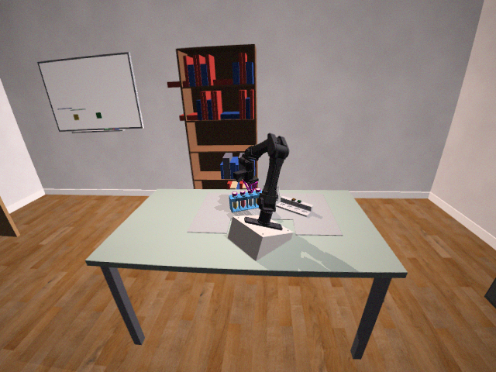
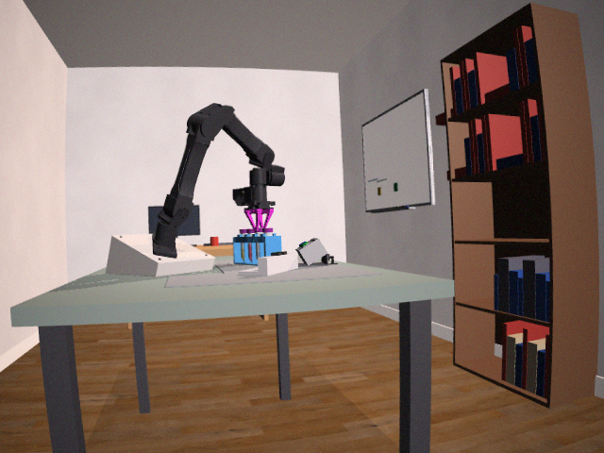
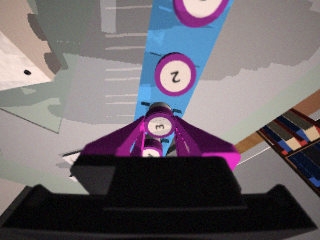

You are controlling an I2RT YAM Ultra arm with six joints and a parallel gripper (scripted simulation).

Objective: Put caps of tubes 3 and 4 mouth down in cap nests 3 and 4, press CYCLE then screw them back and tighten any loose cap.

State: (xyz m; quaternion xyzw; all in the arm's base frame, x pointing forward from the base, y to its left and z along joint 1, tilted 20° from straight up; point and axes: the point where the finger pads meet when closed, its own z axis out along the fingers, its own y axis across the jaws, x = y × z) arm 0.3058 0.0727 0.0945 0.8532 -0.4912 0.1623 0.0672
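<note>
Now: the purple cap 10 mm ahead of my hand and 50 mm to the right of it. Also, from my hand: grey key desk: 110 mm ahead, 140 mm to the right, 70 mm below; blue cycle key: 100 mm ahead, 120 mm to the right, 50 mm below; green ready key: 90 mm ahead, 160 mm to the right, 50 mm below.
</note>
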